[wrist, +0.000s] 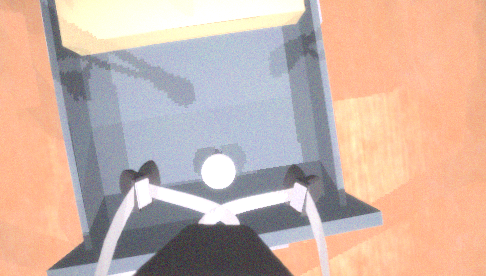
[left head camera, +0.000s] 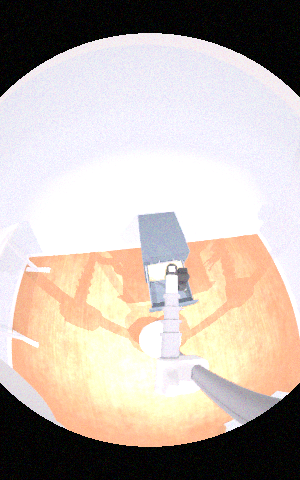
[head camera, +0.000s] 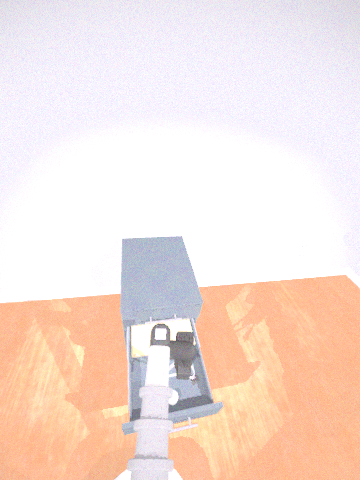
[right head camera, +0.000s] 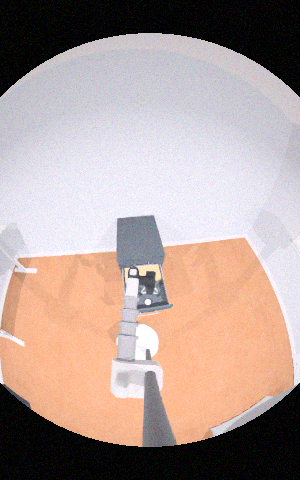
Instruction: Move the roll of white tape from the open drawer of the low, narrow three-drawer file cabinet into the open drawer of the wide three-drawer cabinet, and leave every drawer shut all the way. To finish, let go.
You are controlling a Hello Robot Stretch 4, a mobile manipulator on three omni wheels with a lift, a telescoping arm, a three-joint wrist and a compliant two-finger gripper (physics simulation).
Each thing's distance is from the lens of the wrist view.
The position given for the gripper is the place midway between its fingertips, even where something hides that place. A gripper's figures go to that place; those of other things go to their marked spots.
gripper (wrist: 223, 179): 0.25 m
roll of white tape (wrist: 218, 171): 0.41 m
drawer (wrist: 176, 89): 0.43 m
